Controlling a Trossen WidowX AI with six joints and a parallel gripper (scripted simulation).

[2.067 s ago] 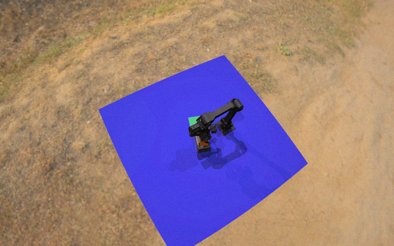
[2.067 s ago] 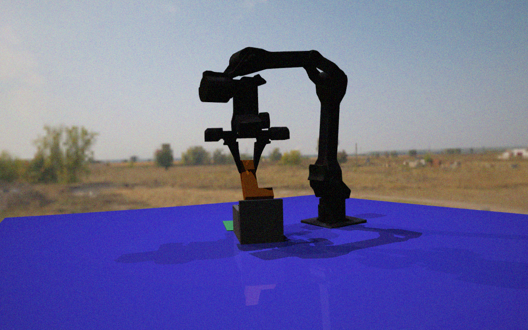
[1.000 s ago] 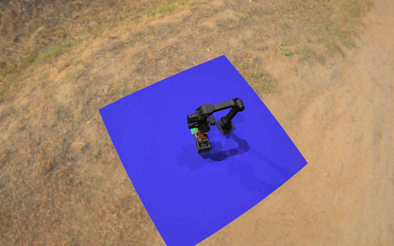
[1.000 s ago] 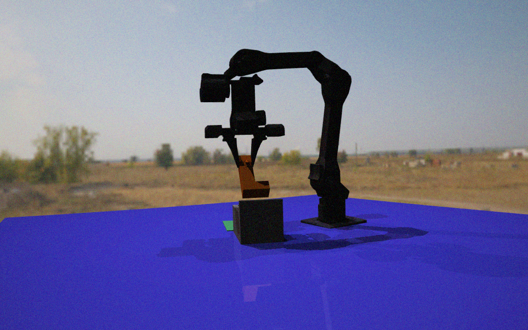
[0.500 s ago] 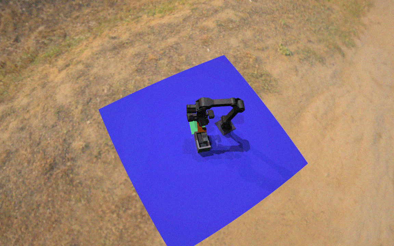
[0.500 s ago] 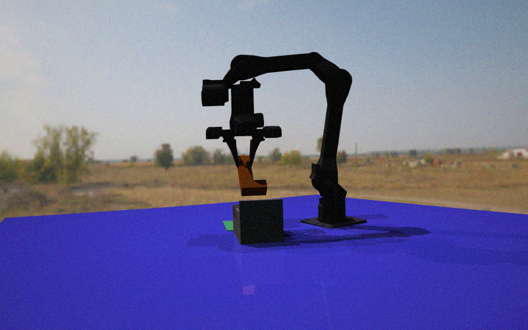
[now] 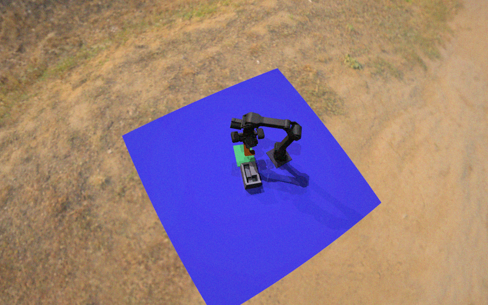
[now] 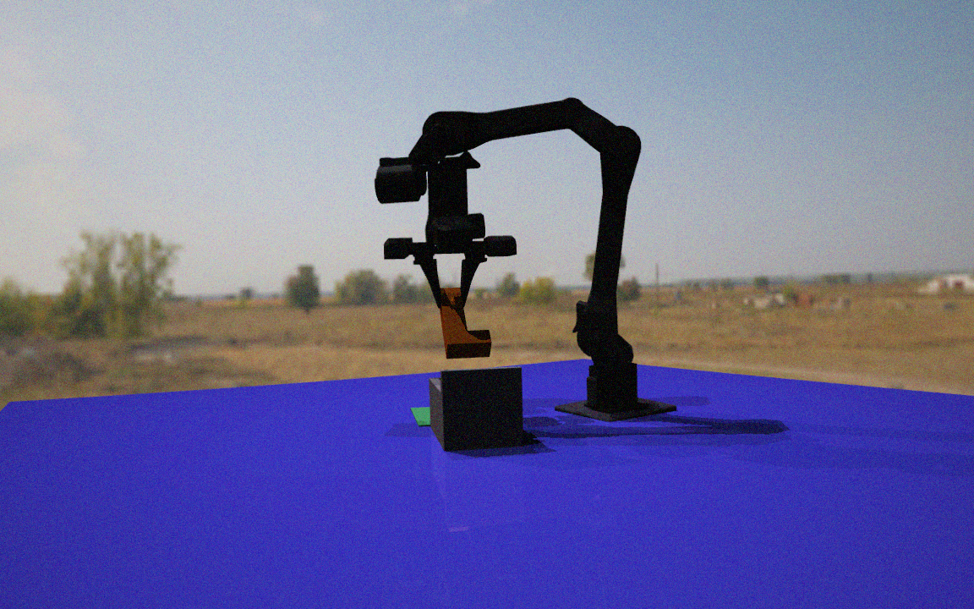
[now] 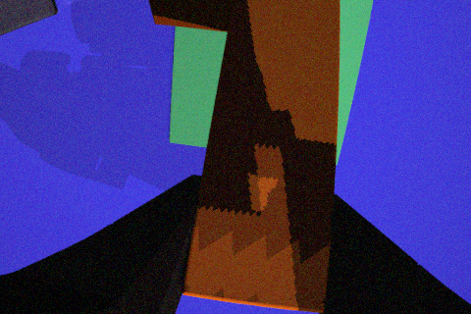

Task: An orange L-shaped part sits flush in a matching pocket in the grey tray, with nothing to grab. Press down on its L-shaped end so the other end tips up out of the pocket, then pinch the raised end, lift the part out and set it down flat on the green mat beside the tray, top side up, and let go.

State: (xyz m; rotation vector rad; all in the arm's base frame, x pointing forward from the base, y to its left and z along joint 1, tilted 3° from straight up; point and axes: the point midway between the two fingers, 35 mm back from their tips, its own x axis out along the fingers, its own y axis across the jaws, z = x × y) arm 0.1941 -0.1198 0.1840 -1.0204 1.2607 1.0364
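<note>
The green mat is 170 mm below my gripper tip and 10 mm to the left of it. Also, from my gripper tip: orange L-shaped part 40 mm to the left, 30 mm below, 10 mm behind.
</note>
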